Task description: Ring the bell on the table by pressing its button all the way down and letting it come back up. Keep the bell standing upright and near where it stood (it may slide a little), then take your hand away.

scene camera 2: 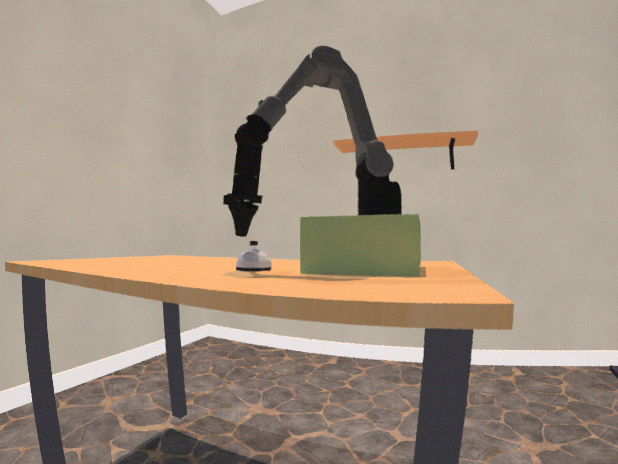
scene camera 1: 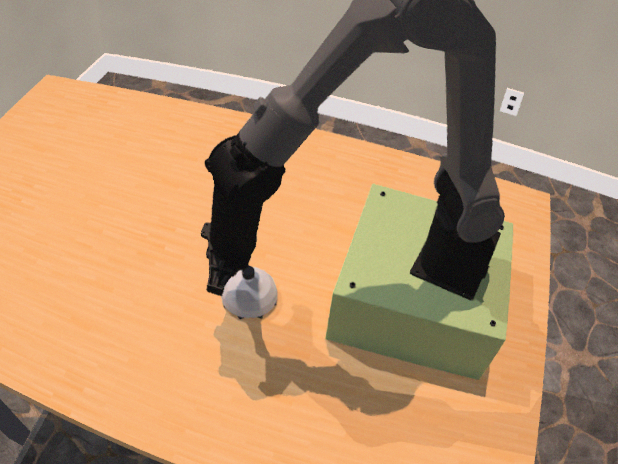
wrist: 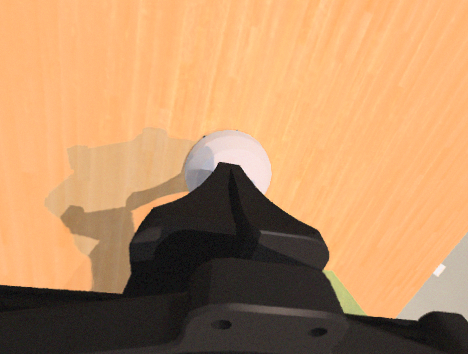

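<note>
A white domed bell stands upright on the table. Its black button is up on top of the dome in both scene views; in the wrist view it is hidden behind the fingers. My gripper is shut with nothing between the fingers and points down. In scene camera 2 the fingertips are a little above the button's height and slightly left of it, apart from it. In the wrist view the tips overlap the dome.
A green block carries the arm's base and stands to the right of the bell in both scene views. A wooden wall shelf is behind the arm. The arm's shadow falls on the table beside the bell.
</note>
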